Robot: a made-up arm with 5 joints. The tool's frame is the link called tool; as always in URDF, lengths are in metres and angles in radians. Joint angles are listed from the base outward. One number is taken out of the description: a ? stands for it. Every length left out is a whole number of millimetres.
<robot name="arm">
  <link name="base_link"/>
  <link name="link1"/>
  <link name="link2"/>
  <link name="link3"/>
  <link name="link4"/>
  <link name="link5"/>
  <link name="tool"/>
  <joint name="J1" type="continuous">
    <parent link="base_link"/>
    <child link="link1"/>
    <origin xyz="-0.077 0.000 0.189"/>
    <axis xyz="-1 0 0"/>
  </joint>
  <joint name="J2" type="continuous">
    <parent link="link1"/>
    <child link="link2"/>
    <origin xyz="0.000 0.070 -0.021"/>
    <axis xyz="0 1 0"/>
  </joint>
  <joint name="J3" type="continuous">
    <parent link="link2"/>
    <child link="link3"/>
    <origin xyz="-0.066 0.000 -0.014"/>
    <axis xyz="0 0 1"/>
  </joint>
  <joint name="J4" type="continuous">
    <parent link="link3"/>
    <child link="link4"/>
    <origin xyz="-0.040 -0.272 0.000"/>
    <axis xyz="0 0 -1"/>
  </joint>
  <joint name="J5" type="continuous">
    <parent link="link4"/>
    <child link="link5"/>
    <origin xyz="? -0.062 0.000"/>
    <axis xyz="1 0 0"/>
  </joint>
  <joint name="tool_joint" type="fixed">
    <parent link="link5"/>
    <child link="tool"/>
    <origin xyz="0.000 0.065 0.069"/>
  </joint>
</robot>
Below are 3 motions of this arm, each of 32 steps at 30 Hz.
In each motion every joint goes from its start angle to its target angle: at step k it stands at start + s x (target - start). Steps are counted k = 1, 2, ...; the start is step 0. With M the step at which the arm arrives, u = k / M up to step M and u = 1 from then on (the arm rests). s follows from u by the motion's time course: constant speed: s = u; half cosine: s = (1 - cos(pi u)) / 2; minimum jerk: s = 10 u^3 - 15 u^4 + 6 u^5.
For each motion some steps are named. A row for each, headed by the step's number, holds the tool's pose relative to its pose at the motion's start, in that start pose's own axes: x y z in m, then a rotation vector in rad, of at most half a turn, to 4 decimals.
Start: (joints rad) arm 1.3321 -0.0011 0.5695 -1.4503 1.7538
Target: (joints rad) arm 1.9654 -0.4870 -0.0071 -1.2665 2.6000
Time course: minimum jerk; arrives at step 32
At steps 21, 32:
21: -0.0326 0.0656 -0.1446 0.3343 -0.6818 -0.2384
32: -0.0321 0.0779 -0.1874 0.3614 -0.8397 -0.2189

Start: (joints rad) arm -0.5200 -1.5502 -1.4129 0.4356 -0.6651
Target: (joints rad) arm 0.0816 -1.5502 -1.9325 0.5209 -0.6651
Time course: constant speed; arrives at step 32
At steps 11, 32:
11: 0.0295 -0.0032 -0.0030 0.0016 -0.0024 -0.0034
32: 0.0872 0.0014 -0.0004 0.0067 -0.0059 -0.0090

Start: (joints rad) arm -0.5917 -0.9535 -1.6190 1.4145 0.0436
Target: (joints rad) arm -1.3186 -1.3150 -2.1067 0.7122 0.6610
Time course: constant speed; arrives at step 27
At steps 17, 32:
17: -0.1402 -0.1889 0.0353 0.2061 0.1876 -0.3211
32: -0.2739 -0.2440 0.0861 0.3729 0.2199 -0.5637

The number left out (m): -0.024
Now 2 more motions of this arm.
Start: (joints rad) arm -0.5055 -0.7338 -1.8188 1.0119 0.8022
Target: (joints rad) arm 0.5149 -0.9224 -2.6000 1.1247 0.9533
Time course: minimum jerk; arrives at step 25
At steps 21, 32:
21: 0.0301 -0.1085 -0.2271 0.7768 0.0752 -0.2556
32: 0.0301 -0.1082 -0.2356 0.7954 0.0851 -0.2674

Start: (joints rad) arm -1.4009 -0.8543 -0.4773 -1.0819 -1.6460
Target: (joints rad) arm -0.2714 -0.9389 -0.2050 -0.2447 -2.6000
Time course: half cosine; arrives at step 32
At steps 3, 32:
3: -0.0003 -0.0002 -0.0098 -0.0347 -0.0068 0.0069
32: 0.2060 -0.1843 -0.3501 -1.6147 -0.4037 -0.0586

